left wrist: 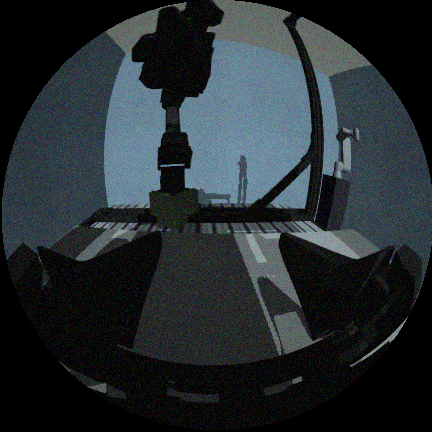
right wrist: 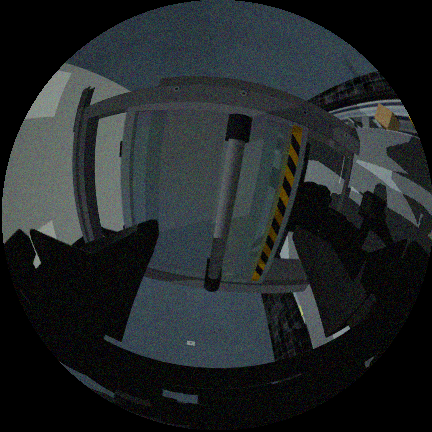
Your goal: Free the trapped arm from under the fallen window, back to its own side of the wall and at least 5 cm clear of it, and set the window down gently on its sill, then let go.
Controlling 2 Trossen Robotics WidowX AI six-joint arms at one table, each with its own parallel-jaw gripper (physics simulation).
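Frame: origin at the left arm's base, x up, y back, z right, level; centimetres.
Seen in the pictures: left gripper, fingertip midpoint: (left wrist: 221, 239); right gripper, fingertip midpoint: (right wrist: 228, 229); right arm's base at its link origin: (left wrist: 172, 190).
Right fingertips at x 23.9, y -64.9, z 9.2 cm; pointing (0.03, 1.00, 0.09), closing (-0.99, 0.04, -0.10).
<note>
A point is followed by its place in that frame.
In the right wrist view the window's glass pane (right wrist: 185, 175) @[x 30.1, y -49.8, z 10.3 cm] stands inside a grey frame (right wrist: 210, 92), turned sideways in this view. A grey handle bar (right wrist: 230, 185) @[x 23.5, y -55.2, z 9.3 cm] with black ends crosses it, and a yellow-black striped strip (right wrist: 282, 192) @[x 14.4, y -49.8, z 10.4 cm] marks one edge. Dark arm parts (right wrist: 312, 200) @[x 6.1, y -47.4, z 11.3 cm] show just beyond that strip; contact with the window cannot be told. My right gripper (right wrist: 228, 229) @[x 23.9, y -64.9, z 9.2 cm] is open and empty, facing the handle, which lies beyond its fingers. My left gripper (left wrist: 221, 239) @[x 1.4, y -68.3, z 13.0 cm] is open and empty above the table. The window does not show in the left wrist view.
The right arm (left wrist: 175, 60) @[x 16.2, y -71.0, z 8.5 cm] rises from a green base (left wrist: 174, 205) @[x -4.6, y -93.5, z 2.1 cm] across the table. A dark post (left wrist: 316, 125) @[x 21.6, y -102.7, z 42.5 cm] with a slanted brace stands right of it. A small pale arm (left wrist: 346, 150) stands on a dark pedestal (left wrist: 334, 200). A tan block (right wrist: 386, 117) @[x -5.8, y -55.6, z -13.9 cm] lies beyond the frame.
</note>
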